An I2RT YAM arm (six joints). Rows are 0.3 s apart.
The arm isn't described. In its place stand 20 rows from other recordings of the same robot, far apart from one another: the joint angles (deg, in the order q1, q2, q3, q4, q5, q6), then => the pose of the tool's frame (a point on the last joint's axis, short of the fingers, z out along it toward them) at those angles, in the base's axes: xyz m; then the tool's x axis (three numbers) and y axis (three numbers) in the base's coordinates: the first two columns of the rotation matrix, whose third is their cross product.
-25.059 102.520 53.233 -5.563 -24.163 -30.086 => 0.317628 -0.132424 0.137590 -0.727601 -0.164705 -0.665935 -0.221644 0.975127 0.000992
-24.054 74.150 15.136 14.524 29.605 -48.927 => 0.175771 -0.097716 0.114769 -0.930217 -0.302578 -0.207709 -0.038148 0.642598 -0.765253
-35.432 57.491 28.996 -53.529 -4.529 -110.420 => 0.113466 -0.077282 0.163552 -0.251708 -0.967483 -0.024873 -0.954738 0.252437 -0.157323
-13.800 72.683 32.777 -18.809 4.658 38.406 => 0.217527 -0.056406 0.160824 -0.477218 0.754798 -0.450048 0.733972 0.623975 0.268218
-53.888 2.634 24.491 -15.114 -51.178 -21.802 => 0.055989 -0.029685 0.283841 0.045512 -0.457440 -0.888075 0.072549 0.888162 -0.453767
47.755 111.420 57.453 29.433 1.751 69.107 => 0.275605 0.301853 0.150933 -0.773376 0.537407 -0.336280 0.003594 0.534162 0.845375
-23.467 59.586 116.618 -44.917 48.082 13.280 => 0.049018 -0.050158 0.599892 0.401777 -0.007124 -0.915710 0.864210 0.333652 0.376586
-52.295 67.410 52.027 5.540 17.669 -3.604 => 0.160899 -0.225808 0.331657 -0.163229 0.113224 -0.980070 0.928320 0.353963 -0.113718
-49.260 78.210 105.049 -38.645 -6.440 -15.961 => 0.175735 -0.197904 0.513704 -0.315710 -0.052160 -0.947421 0.618266 0.746115 -0.247102
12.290 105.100 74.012 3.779 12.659 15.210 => 0.418074 0.083094 0.243376 -0.437144 0.166751 -0.883798 0.100794 0.985555 0.136096
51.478 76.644 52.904 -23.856 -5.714 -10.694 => 0.172380 0.222232 0.245852 -0.299687 -0.672925 -0.676284 -0.891390 0.450139 -0.052894
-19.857 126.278 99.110 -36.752 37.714 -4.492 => 0.431355 -0.178936 0.176080 -0.883039 0.253033 -0.395244 0.453880 0.674581 -0.582179
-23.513 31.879 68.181 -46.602 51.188 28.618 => 0.037078 -0.046383 0.429110 0.312553 0.191398 -0.930418 0.915146 0.201852 0.348946
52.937 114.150 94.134 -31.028 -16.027 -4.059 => 0.261431 0.362447 0.242760 -0.405803 -0.650169 -0.642343 -0.902564 0.395723 0.169654
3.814 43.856 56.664 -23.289 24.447 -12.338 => 0.160494 -0.004066 0.389876 -0.251138 -0.211695 -0.944518 0.298728 0.911208 -0.283658
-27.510 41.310 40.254 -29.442 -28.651 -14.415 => 0.148410 -0.058045 0.289841 -0.445643 -0.014226 -0.895098 -0.074358 0.997007 0.021175
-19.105 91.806 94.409 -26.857 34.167 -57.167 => 0.338035 -0.138247 0.405937 -0.844547 -0.443222 -0.300489 0.083011 0.446009 -0.891171
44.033 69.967 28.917 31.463 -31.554 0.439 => 0.171537 0.191755 0.228504 -0.127113 -0.113811 -0.985337 -0.962327 0.254869 0.094706
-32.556 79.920 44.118 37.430 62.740 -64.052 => 0.234032 -0.186962 0.281333 -0.884603 0.076133 -0.460088 0.457087 -0.054049 -0.887778
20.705 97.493 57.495 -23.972 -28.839 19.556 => 0.299658 0.131619 0.169220 -0.961988 -0.050141 -0.268448 -0.197076 0.807953 0.555313
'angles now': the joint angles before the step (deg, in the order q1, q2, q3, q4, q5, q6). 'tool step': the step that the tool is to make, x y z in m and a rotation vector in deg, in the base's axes. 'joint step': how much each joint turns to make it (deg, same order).
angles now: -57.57 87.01 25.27 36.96 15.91 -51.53
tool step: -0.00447 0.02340 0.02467 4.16 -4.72 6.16
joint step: 0.98 -12.15 -0.84 -12.96 -7.36 3.45
